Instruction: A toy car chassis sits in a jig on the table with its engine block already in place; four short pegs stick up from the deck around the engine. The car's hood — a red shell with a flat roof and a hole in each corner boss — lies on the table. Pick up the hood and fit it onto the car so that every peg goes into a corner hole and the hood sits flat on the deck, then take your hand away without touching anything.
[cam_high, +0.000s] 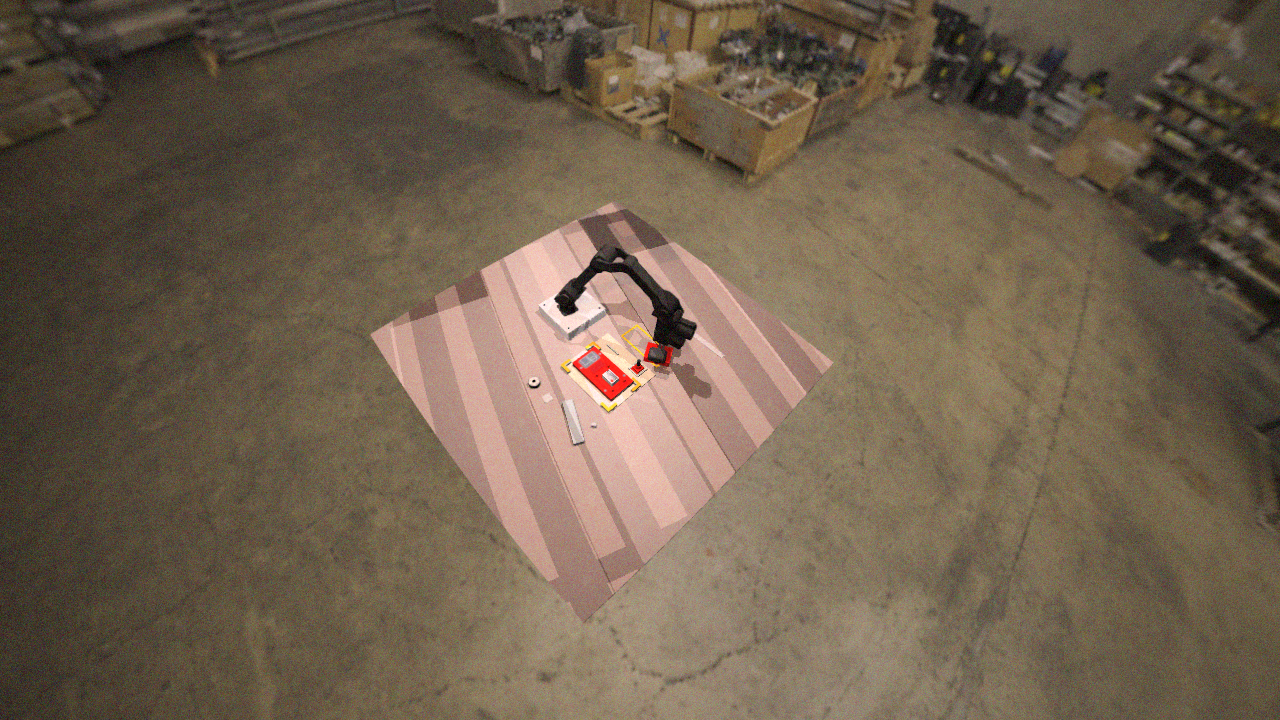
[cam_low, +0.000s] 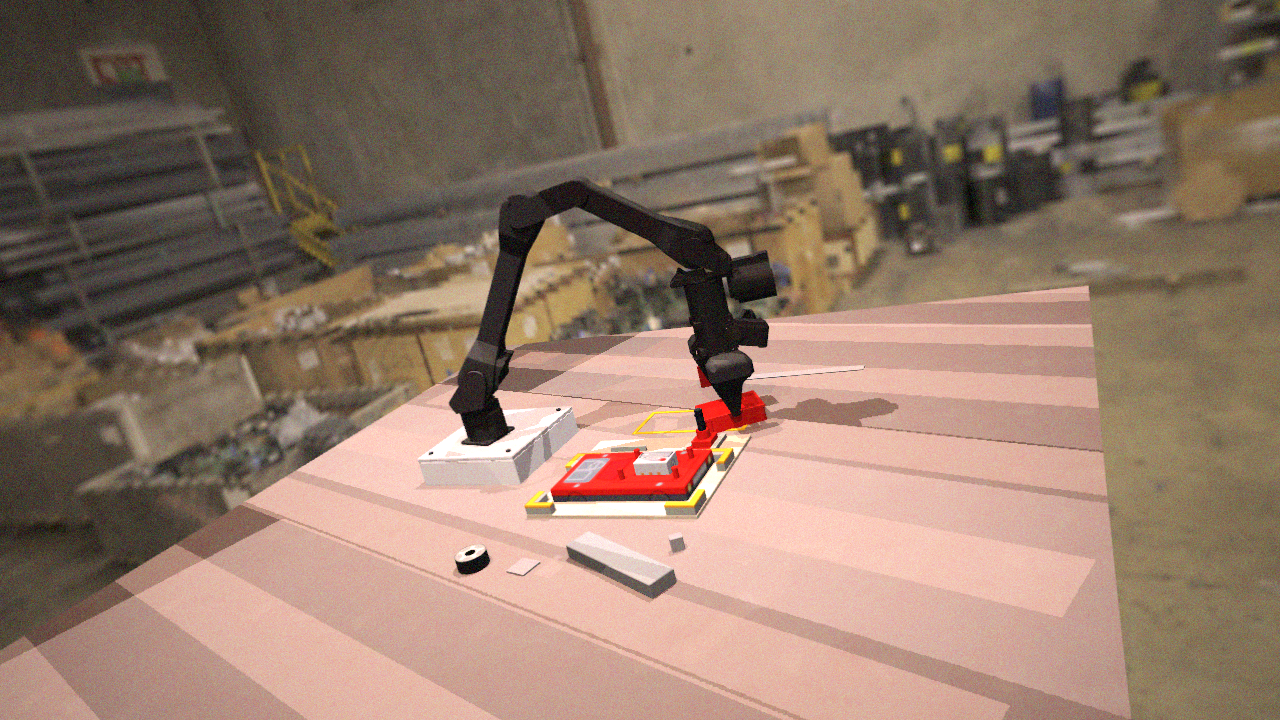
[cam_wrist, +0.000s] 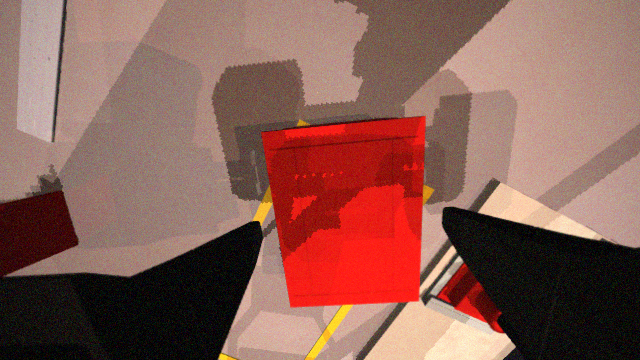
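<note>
The red hood lies 10 mm below my gripper tip. The rest, counted from my gripper tip: grey engine block 200 mm to the right.
</note>
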